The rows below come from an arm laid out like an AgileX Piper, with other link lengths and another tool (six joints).
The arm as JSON. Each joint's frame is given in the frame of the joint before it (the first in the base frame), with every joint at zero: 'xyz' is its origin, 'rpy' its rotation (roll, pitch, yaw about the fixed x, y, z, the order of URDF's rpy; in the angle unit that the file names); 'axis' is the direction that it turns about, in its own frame. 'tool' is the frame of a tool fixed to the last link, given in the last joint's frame.
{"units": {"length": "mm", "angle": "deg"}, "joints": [
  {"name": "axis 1", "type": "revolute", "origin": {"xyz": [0.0, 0.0, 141.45], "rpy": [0.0, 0.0, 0.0]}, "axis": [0.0, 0.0, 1.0]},
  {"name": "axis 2", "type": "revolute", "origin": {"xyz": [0.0, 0.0, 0.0], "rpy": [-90.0, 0.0, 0.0]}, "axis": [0.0, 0.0, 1.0]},
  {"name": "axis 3", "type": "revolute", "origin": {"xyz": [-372.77, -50.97, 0.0], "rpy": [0.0, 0.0, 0.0]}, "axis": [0.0, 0.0, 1.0]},
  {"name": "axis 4", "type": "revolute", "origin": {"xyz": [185.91, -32.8, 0.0], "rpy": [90.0, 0.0, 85.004]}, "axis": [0.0, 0.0, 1.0]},
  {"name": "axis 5", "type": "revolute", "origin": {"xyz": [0.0, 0.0, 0.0], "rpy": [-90.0, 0.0, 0.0]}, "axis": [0.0, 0.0, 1.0]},
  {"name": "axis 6", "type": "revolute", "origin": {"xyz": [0.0, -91.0, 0.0], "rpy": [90.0, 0.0, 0.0]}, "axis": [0.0, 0.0, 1.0]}
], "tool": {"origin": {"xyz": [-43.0, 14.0, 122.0], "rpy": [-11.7, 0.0, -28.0]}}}
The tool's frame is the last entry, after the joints.
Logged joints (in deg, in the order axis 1, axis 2, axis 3, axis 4, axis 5, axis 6), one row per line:
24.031, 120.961, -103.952, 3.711, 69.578, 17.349
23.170, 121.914, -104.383, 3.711, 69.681, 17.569
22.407, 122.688, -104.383, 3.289, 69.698, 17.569
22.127, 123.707, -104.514, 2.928, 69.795, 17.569
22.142, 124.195, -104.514, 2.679, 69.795, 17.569
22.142, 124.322, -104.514, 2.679, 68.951, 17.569
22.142, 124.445, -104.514, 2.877, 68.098, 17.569
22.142, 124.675, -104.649, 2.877, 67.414, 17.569
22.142, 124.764, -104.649, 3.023, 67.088, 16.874
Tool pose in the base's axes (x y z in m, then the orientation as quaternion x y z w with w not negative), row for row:
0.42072, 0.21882, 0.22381, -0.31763, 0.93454, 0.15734, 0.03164
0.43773, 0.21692, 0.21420, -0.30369, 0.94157, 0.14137, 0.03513
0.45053, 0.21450, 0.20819, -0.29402, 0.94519, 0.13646, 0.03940
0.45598, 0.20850, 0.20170, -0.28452, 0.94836, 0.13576, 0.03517
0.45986, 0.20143, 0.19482, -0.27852, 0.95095, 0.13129, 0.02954
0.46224, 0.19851, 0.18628, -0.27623, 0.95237, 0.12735, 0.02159
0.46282, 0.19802, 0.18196, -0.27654, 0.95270, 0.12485, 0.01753
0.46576, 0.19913, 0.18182, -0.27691, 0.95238, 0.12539, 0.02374
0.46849, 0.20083, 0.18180, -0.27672, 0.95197, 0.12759, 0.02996
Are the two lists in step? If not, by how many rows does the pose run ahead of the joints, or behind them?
The pose runs 2 rows behind the joints: the pose in row i belongs to the joints in row i - 2.
